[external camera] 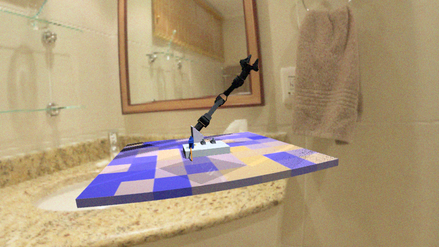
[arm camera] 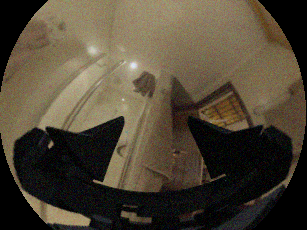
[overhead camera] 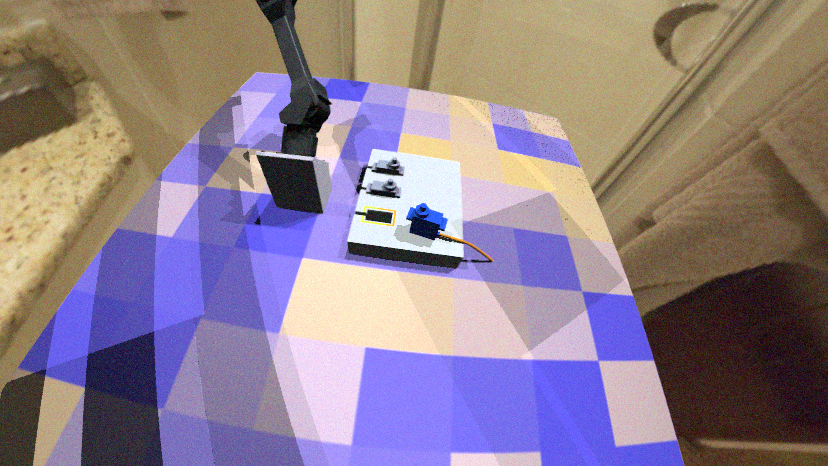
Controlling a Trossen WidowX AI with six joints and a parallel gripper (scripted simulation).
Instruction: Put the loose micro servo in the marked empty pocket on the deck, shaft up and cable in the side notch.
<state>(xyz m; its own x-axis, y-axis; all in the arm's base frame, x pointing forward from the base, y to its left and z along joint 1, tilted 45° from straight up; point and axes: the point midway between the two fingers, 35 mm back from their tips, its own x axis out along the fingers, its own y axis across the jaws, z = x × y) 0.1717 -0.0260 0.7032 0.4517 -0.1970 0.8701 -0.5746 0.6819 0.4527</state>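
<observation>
Right now my gripper tip is 17 cm short of the white deck, 45 cm to the left of it and 67 cm above it.
</observation>
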